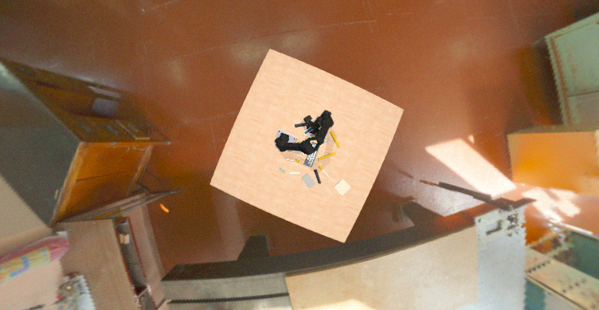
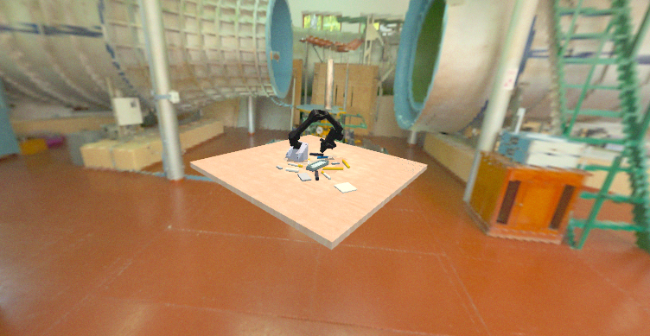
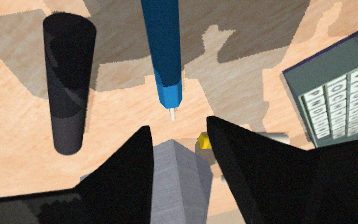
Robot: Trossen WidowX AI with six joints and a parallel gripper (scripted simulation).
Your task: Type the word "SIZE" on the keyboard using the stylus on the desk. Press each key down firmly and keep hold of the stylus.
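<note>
My gripper tip is 10 mm past the blue stylus, 10 mm to the left of it and 40 mm above it. From my gripper tip the other things lie so: grey block (160 mm ahead, 30 mm to the right, 40 mm below); then I key (100 mm ahead, 220 mm to the right, 40 mm below); then Z key (120 mm ahead, 220 mm to the right, 40 mm below).
</note>
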